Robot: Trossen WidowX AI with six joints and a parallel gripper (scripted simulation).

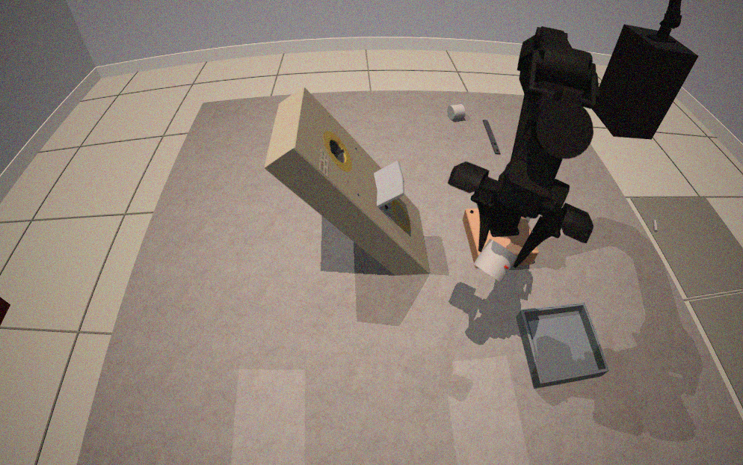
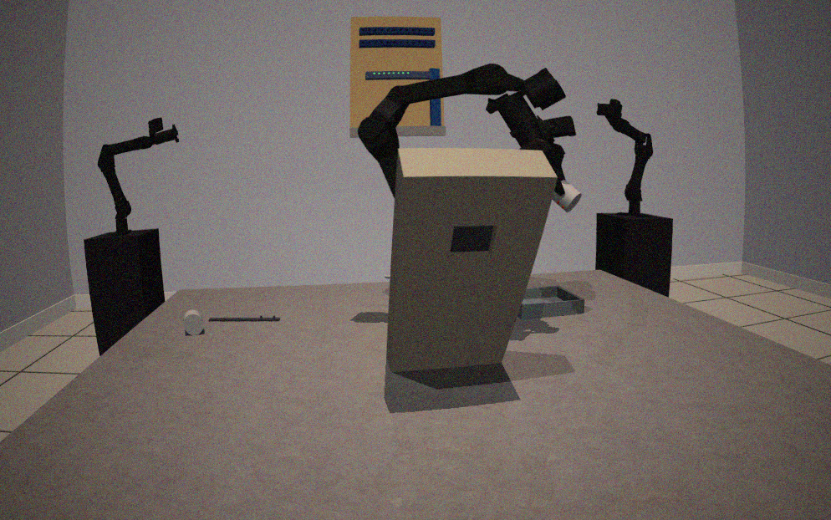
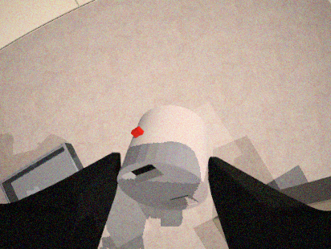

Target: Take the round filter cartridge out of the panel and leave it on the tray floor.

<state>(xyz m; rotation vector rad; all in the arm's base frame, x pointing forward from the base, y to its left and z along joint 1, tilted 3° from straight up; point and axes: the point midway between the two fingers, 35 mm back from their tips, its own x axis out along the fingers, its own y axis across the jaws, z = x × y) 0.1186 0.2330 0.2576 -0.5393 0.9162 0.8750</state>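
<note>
The grey tray is 260 mm below my gripper tip, 200 mm behind it and 40 mm to the left of it. Round my gripper tip: grey shelf (240 mm to the right, 120 mm ahead, 110 mm below); then white filter cartridge (right at my gripper tip); then beige service panel (240 mm to the right, 180 mm ahead, 100 mm below).
</note>
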